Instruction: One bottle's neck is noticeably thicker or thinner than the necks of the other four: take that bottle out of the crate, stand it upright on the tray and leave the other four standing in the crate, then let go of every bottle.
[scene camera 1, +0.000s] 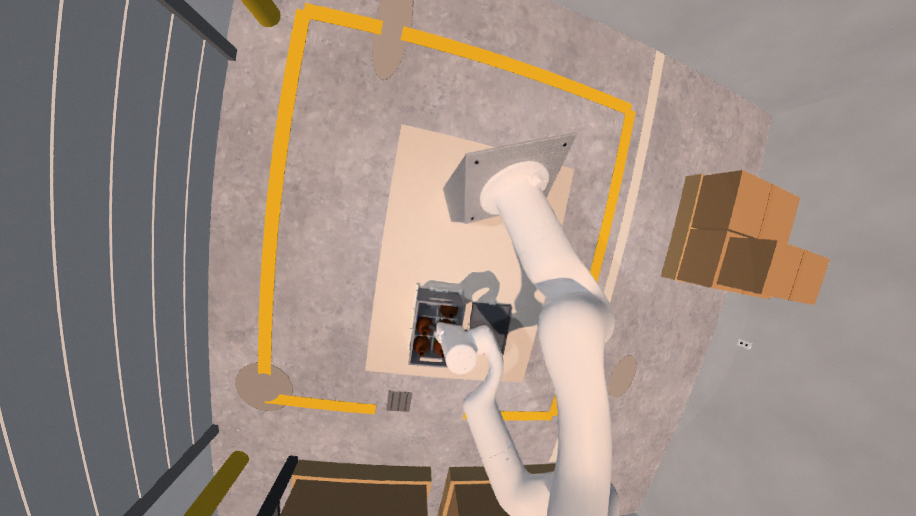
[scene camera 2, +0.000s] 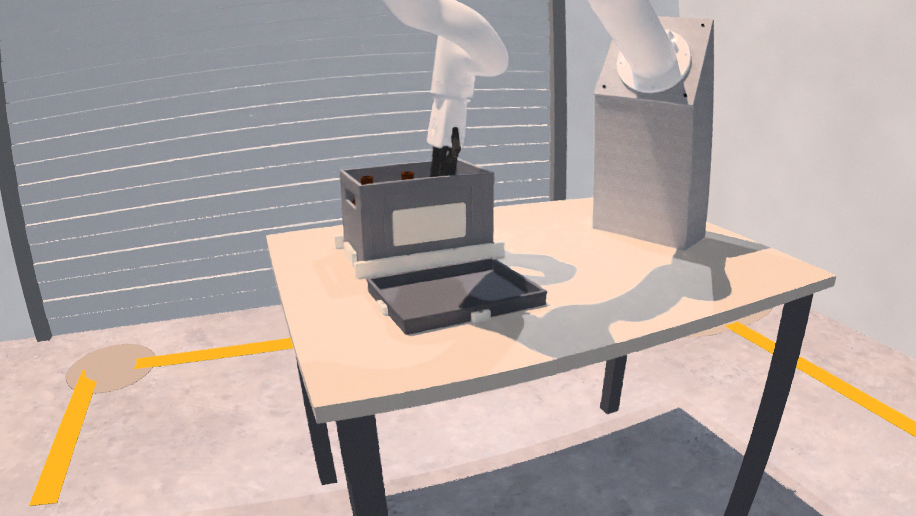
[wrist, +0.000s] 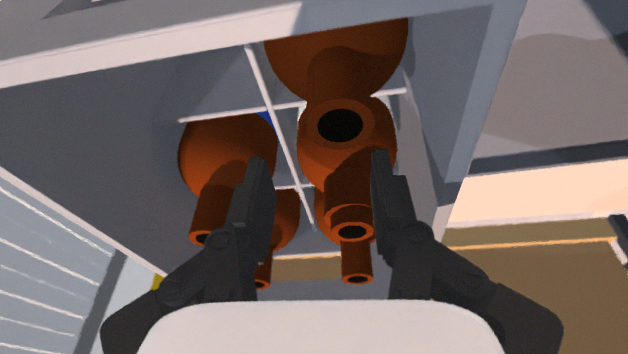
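Observation:
The grey crate (scene camera 1: 413, 320) (scene camera 2: 374, 221) (wrist: 150, 50) holds five brown bottles upright in its cells. My gripper (scene camera 2: 443, 167) (wrist: 320, 174) is partly open and reaches down inside the crate. In the wrist view its fingers stand on either side of the middle bottle (wrist: 350, 192) of the right column, close to its neck and not gripping it. That neck looks rather thick. The nearest bottle (wrist: 340, 90) and the farthest bottle (wrist: 357, 262) share its column. The left column has a nearer bottle (wrist: 227, 145) and a farther bottle (wrist: 287, 217), both partly behind a finger. The dark tray (scene camera 2: 410, 322) (wrist: 550, 154) is empty.
The crate and tray stand side by side on the wooden table (scene camera 1: 410, 224) (scene camera 2: 371, 384). Pale strips (scene camera 2: 429, 259) edge the crate's base. The crate's high walls surround the fingers. The arm's grey pedestal (scene camera 1: 458, 185) (scene camera 2: 644, 166) stands at the table's other end.

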